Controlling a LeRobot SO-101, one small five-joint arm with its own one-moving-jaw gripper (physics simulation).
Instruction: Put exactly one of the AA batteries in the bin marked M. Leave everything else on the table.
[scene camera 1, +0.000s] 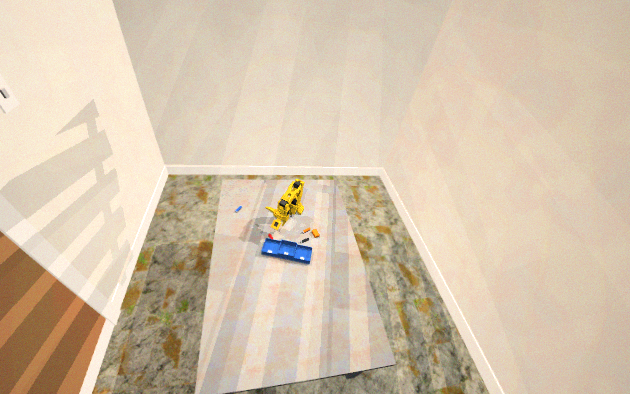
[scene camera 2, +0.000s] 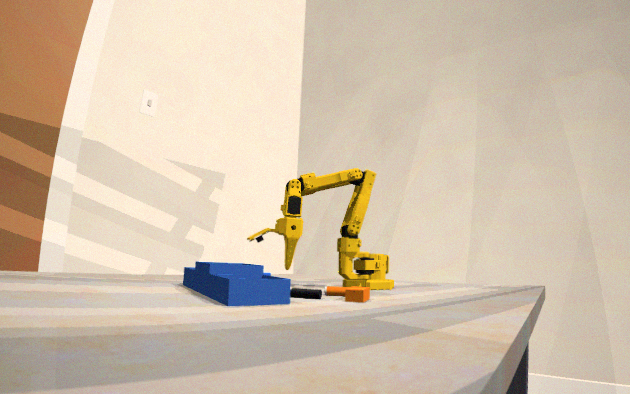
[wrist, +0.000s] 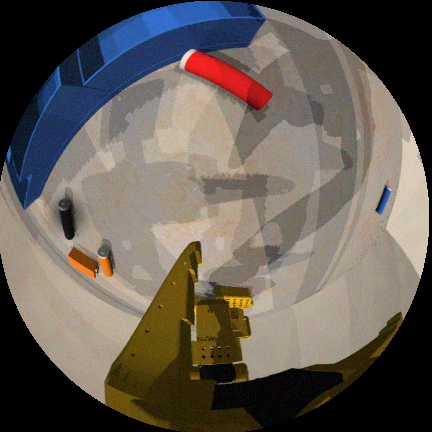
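Where they show: hand at its tool point: (scene camera 1: 282, 225) (scene camera 2: 287, 267) (wrist: 200, 249); arm's base at its link origin: (scene camera 1: 295, 211) (wrist: 210, 295).
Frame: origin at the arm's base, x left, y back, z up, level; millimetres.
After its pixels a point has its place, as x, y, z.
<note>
A red battery (scene camera 1: 270, 236) @(-156, -186, 14) (wrist: 227, 79) @(-149, -187, 13) lies beside the blue three-compartment bin unit (scene camera 1: 285, 258) @(-86, -327, 13) (scene camera 2: 257, 294) @(45, -326, 13) (wrist: 65, 117). A black battery (scene camera 1: 304, 240) @(26, -221, 11) (scene camera 2: 306, 293) @(36, -222, 8) (wrist: 66, 220) @(21, -214, 11) and an orange battery (scene camera 1: 306, 230) @(47, -154, 11) (scene camera 2: 336, 290) @(46, -159, 9) (wrist: 105, 262) @(34, -152, 13) lie near the unit's other end. A blue battery (scene camera 1: 238, 209) @(-333, 18, 11) (wrist: 383, 201) @(-327, 23, 10) lies apart near the table's left edge in scene camera 1. White labels show in the compartments, but their letters are too small to read. My gripper (scene camera 1: 271, 218) (scene camera 2: 269, 254) (wrist: 298, 280) is fully open and empty, above the table between the arm's base and the bins.
An orange rectangular block battery (scene camera 1: 315, 233) @(94, -182, 17) (scene camera 2: 357, 294) @(108, -196, 11) (wrist: 83, 262) @(82, -175, 13) lies beside the orange round battery. The arm's base stands at the back of the table (scene camera 1: 295, 320) @(-68, -630, 0) (scene camera 2: 350, 340) @(221, -390, 0). Striped shadows cross the table top.
</note>
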